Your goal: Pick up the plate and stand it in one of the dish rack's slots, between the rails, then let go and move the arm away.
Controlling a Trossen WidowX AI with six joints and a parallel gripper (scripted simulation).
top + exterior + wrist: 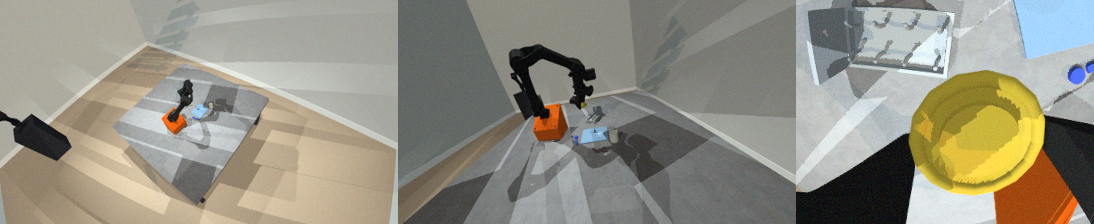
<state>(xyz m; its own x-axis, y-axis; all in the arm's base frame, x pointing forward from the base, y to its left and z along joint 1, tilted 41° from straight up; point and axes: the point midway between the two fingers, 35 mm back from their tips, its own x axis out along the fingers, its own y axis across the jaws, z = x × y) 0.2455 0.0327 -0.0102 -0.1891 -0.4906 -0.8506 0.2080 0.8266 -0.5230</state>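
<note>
My gripper tip is now 50 mm short of the grey wire dish rack, 70 mm to the right of it and 120 mm above it. Round my gripper tip: yellow plate 10 mm above; blue spoon 40 mm behind, 150 mm to the right, 140 mm below; light blue mat 60 mm ahead, 130 mm to the right, 140 mm below.
</note>
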